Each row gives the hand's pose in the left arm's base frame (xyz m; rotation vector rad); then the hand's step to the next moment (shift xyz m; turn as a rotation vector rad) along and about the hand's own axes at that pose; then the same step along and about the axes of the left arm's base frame.
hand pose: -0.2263 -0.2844 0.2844 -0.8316 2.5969 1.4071
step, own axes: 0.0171 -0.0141 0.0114 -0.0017 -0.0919 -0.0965
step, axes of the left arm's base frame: -0.0097 -0.0043 -0.0225 0.0646 -0.1158 -0.0132
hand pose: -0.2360 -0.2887 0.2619 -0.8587 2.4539 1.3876
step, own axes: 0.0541 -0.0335 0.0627 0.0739 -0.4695 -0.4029
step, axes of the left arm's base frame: -0.0318 0.0180 -0.0815 0.2530 -0.5488 -0.1519
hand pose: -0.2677 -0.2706 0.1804 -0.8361 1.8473 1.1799
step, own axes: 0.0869 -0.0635 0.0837 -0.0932 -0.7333 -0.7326
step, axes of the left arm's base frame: 0.0326 0.0449 -0.1245 0.4695 -0.9284 -0.0284
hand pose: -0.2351 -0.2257 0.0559 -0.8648 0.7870 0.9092
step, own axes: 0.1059 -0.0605 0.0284 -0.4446 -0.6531 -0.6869
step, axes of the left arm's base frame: 0.1022 0.0388 -0.0611 0.2666 -0.9760 0.2691
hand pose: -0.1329 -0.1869 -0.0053 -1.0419 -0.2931 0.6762
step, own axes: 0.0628 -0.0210 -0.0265 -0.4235 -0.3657 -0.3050
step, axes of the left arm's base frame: 0.0697 0.0149 -0.0002 -0.0259 -0.6029 0.2049
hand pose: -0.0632 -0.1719 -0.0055 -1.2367 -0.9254 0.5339
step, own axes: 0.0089 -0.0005 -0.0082 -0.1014 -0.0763 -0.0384
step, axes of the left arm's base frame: 0.0116 0.0022 0.0028 -0.0334 -0.1219 0.0401
